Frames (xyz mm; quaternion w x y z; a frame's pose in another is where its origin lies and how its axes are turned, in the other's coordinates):
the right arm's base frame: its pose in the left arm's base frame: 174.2 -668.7 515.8 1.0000 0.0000 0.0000 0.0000
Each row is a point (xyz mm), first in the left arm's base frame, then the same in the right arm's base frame.
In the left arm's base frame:
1: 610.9 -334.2 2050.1
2: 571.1 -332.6 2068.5
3: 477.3 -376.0 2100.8
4: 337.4 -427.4 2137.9
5: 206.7 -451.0 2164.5
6: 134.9 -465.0 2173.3
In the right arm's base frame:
1: 436.7 334.5 1534.3
2: 396.9 336.1 1552.7
3: 303.1 292.7 1585.0
4: 163.2 241.3 1622.1
5: 32.5 217.7 1648.7
6: -39.3 203.7 1657.5

